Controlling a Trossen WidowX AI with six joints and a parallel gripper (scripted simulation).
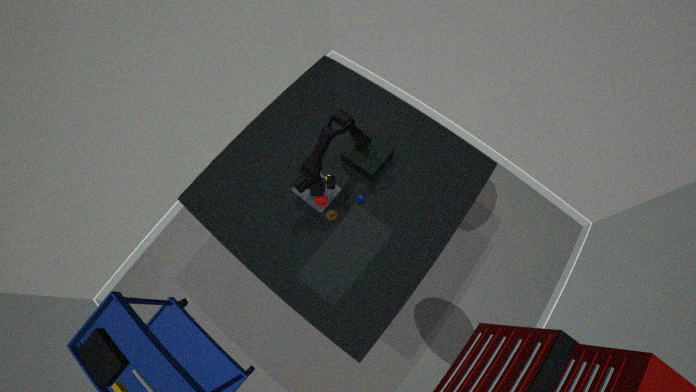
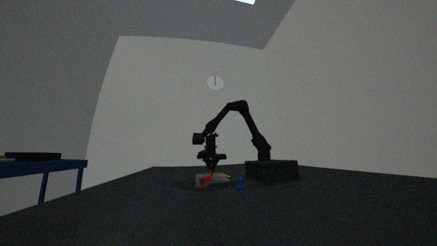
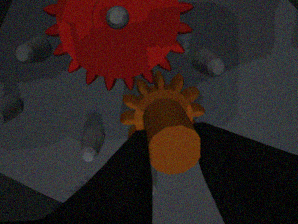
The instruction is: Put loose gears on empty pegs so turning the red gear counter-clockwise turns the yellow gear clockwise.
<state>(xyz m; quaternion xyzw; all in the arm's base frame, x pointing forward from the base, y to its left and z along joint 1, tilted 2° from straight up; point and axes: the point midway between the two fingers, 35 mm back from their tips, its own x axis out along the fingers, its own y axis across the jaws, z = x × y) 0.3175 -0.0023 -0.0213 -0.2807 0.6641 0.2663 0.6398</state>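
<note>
The orange gear is 1 cm below my gripper tip. The rest, counted from my gripper tip: red gear (4 cm to the left, 2 cm below, 2 cm ahead); grey board (3 cm below, 1 cm to the right); yellow gear (7 cm behind, 2 cm below, 1 cm to the right).
</note>
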